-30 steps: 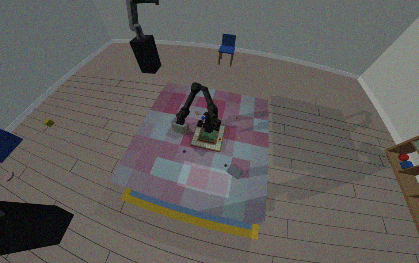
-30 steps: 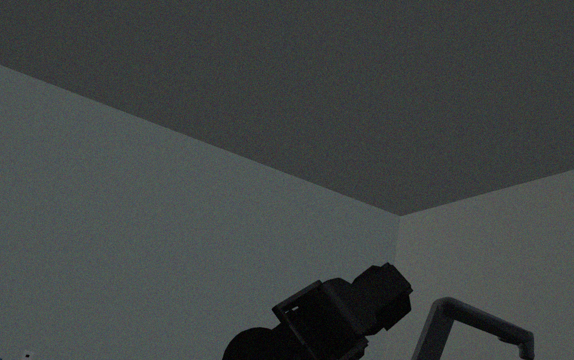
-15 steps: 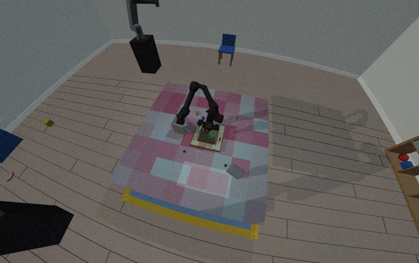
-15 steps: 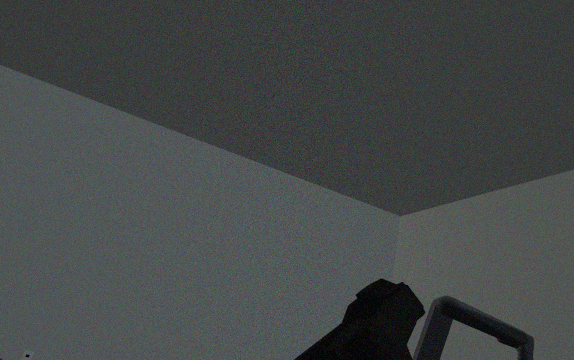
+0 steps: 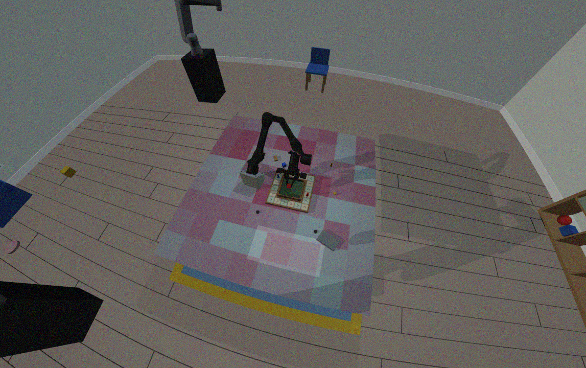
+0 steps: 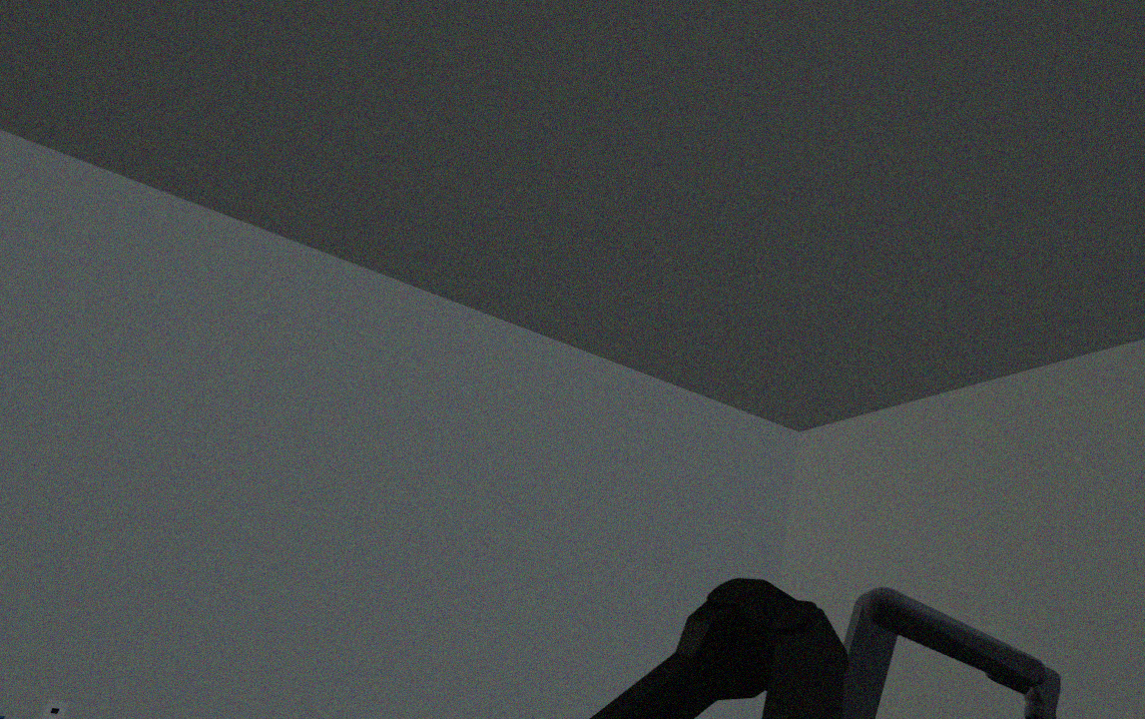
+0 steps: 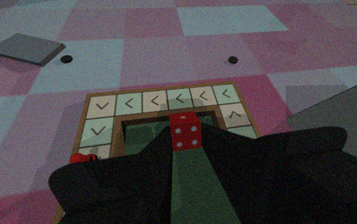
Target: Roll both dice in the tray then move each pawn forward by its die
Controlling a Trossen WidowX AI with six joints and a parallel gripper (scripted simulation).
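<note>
Now: gripper tip 21 cm to the right of the blue die, 9 cm past it and 7 cm above it. From my gripper tip the other things lie so: blue pawn: 10 cm to the left, 10 cm behind, 6 cm below; red pawn: 12 cm ahead, 6 cm below; green tray: 8 cm below, 3 cm to the left, 1 cm ahead.
</note>
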